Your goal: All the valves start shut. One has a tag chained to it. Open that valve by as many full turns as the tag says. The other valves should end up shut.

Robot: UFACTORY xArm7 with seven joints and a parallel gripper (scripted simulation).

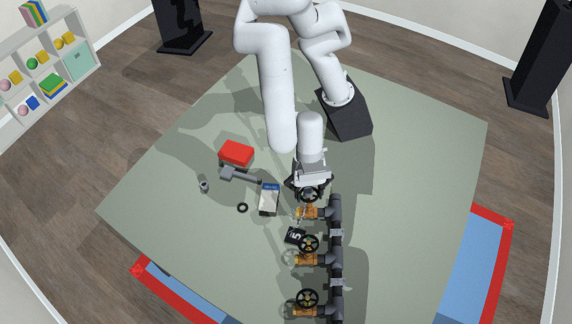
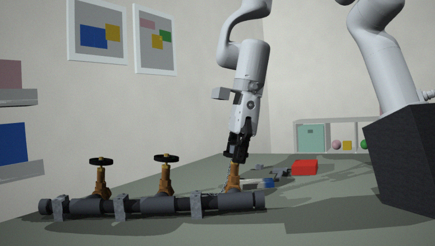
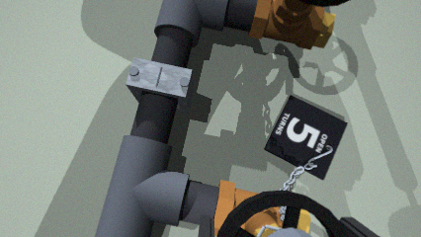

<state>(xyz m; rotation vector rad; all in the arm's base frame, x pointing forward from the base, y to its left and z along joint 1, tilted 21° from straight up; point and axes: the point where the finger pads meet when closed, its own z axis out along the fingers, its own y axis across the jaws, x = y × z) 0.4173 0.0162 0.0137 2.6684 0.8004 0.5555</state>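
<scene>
Now: hand 2 cm below the grey cap. Also, from my hand: black washer 5 cm ahead, 23 cm to the right, 12 cm below; then blue box 2 cm behind, 15 cm to the right, 11 cm below; then black tag 10 cm ahead, 2 cm to the right, 12 cm below.
</scene>
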